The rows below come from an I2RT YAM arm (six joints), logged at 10 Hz.
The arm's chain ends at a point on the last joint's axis. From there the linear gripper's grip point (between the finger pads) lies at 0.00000 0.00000 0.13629 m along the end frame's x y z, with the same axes.
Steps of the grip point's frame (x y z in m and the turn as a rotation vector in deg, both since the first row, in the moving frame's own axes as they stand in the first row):
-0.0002, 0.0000, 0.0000, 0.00, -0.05, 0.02
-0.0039, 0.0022, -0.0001, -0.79, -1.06, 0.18
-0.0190, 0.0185, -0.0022, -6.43, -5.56, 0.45
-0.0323, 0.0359, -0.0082, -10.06, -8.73, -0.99
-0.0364, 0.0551, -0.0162, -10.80, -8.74, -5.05
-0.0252, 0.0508, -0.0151, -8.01, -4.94, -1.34
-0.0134, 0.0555, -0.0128, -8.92, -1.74, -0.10
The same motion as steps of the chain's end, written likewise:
-0.0001, 0.0000, 0.0000, 0.00, -0.05, 0.02
-0.0014, 0.0003, -0.0001, -0.79, -1.06, 0.18
-0.0058, 0.0033, -0.0007, -6.43, -5.56, 0.45
-0.0119, 0.0120, -0.0045, -10.06, -8.73, -0.99
-0.0170, 0.0288, -0.0122, -10.80, -8.74, -5.05
-0.0137, 0.0317, -0.0133, -8.01, -4.94, -1.34
-0.0093, 0.0344, -0.0111, -8.92, -1.74, -0.10

